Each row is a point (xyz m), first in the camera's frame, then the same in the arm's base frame.
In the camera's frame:
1: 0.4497 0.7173 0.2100
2: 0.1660 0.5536 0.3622
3: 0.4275 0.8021 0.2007
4: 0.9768 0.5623 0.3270
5: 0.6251 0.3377 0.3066
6: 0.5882 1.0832 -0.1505
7: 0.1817 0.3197 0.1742
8: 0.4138 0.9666 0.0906
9: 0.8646 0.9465 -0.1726
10: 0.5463 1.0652 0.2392
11: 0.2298 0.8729 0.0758
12: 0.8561 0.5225 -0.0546
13: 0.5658 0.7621 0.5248
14: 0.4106 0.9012 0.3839
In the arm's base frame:
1: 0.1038 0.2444 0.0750
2: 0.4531 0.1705 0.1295
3: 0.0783 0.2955 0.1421
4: -0.1059 0.3116 -0.4419
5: 0.2026 0.0665 -0.3029
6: -0.3641 0.2995 0.3220
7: 0.4170 -0.1203 0.0627
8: -0.0490 0.3398 0.2877
9: -0.5050 0.2395 0.0534
10: -0.0810 0.5351 0.1869
11: 0.1002 0.2261 0.3753
12: -0.2537 0.0076 -0.2238
13: 0.2101 0.5070 -0.1103
14: 0.1664 0.4849 0.1365

